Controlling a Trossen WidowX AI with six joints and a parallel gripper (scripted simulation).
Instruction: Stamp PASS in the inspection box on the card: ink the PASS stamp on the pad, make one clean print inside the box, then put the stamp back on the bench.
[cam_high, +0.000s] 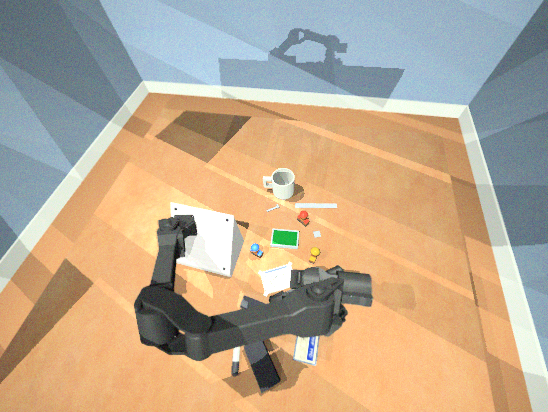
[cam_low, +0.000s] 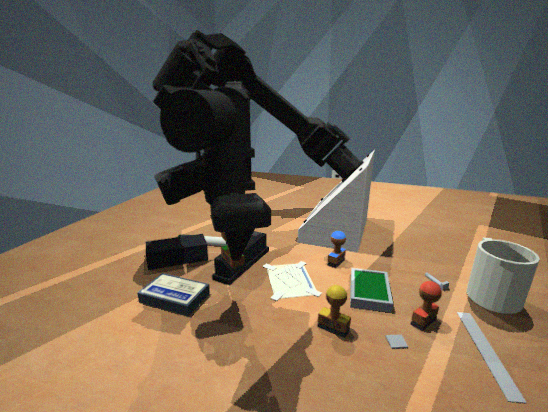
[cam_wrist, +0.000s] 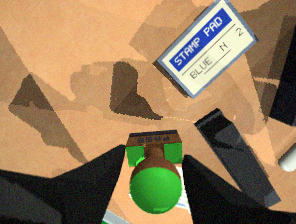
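The card is 90 mm below my gripper tip, 90 mm behind it and 70 mm to the left of it. From my gripper tip the other things lie so: green stamp (right at my gripper tip); then yellow stamp (150 mm to the left, 70 mm below, 20 mm ahead); then blue stamp (170 mm behind, 140 mm to the left, 70 mm below).
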